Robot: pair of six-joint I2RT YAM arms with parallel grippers.
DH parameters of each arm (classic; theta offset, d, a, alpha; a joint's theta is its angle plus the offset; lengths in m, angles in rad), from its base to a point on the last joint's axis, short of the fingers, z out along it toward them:
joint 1: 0 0.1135 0.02 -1.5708
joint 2: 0 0 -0.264 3.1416
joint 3: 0.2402 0 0.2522 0
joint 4: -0.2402 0 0.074 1.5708
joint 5: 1.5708 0 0 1.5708
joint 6: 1.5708 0.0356 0 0
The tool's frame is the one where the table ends.
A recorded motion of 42 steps. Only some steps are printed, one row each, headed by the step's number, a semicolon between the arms.
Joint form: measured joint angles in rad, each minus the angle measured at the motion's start. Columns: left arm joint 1, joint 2, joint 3, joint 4, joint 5, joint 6; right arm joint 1, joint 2, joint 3, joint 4, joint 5, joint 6.
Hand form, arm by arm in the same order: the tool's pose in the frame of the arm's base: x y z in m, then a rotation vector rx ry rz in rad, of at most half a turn. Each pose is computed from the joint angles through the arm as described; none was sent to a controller.
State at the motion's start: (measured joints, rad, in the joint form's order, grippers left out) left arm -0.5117 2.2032 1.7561 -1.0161 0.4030 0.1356; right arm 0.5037 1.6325 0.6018 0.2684 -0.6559 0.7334
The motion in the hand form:
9: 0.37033 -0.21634 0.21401 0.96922 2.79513 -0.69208; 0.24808 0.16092 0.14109 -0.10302 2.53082 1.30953
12: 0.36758 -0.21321 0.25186 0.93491 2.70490 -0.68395; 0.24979 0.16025 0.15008 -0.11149 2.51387 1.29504
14: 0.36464 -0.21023 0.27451 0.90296 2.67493 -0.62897; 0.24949 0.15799 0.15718 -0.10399 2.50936 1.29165
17: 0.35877 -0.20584 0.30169 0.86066 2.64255 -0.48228; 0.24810 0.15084 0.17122 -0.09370 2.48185 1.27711
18: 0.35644 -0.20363 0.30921 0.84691 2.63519 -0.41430; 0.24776 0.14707 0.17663 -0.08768 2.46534 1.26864
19: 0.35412 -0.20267 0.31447 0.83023 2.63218 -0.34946; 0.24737 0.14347 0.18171 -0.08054 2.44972 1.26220
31: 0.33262 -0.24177 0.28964 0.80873 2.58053 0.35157; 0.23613 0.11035 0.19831 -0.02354 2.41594 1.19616
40: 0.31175 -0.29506 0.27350 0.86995 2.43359 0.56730; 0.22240 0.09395 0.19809 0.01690 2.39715 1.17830
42: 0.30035 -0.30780 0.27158 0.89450 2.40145 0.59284; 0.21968 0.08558 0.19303 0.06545 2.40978 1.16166
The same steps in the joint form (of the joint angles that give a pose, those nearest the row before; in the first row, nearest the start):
9: 0.0179 -0.0851 0.0404 -0.0450 0.0313 -0.0034; -0.0008 -0.0221 0.0484 -0.0595 0.0103 -0.0233
12: 0.0206 -0.1514 0.0805 -0.0496 0.0214 -0.0240; -0.0046 -0.0473 0.0656 -0.0915 0.0202 -0.0351
14: 0.0202 -0.1846 0.1179 -0.0736 -0.0214 -0.0416; -0.0107 -0.0740 0.0736 -0.1236 0.0218 -0.0351
17: 0.0137 -0.2255 0.1648 -0.1091 -0.1335 -0.0572; -0.0294 -0.1335 0.0790 -0.1701 0.0294 -0.0431
18: 0.0115 -0.2384 0.1766 -0.1228 -0.1846 -0.0584; -0.0400 -0.1576 0.0790 -0.1827 0.0340 -0.0473
19: 0.0065 -0.2480 0.1847 -0.1335 -0.2350 -0.0645; -0.0504 -0.1800 0.0790 -0.1938 0.0374 -0.0496
31: -0.1488 -0.2098 0.1450 -0.1465 -0.7809 -0.1278; -0.1457 -0.3250 0.0431 -0.3101 0.0382 -0.1018
40: -0.2926 -0.1259 0.1930 -0.1316 -0.9964 -0.1625; -0.1900 -0.4139 -0.0179 -0.3330 0.0343 -0.1087
42: -0.3346 -0.1179 0.1961 -0.1370 -1.0304 -0.1759; -0.2201 -0.4276 -0.0408 -0.3448 0.0355 -0.1072

